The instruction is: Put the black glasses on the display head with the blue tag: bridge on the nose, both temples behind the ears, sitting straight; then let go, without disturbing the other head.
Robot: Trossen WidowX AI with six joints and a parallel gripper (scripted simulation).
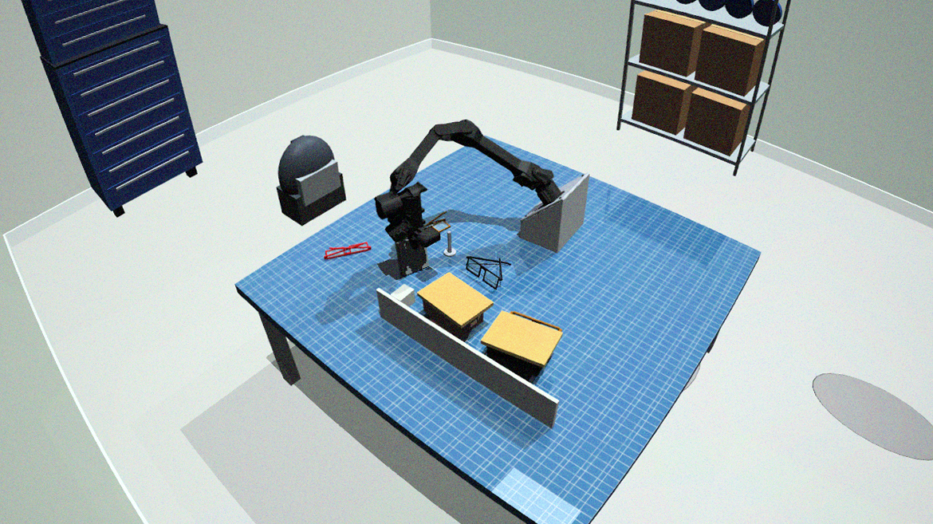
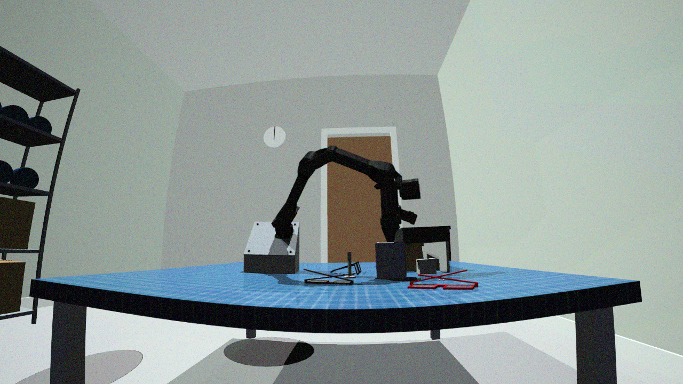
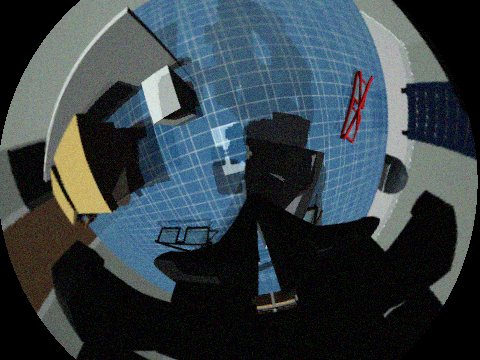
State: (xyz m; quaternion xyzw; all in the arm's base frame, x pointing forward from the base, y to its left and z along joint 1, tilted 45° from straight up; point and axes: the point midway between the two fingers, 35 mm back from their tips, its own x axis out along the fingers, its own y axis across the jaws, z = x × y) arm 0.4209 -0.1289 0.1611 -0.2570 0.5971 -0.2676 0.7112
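Right now my gripper tip is 30 mm above the grey block and 20 mm to the left of it. Round my gripper tip: small block: 130 mm ahead, 80 mm to the left, 70 mm below; then black glasses: 170 mm to the left, 160 mm behind, 70 mm below; then post: 140 mm behind, 70 mm below, 10 mm to the left.
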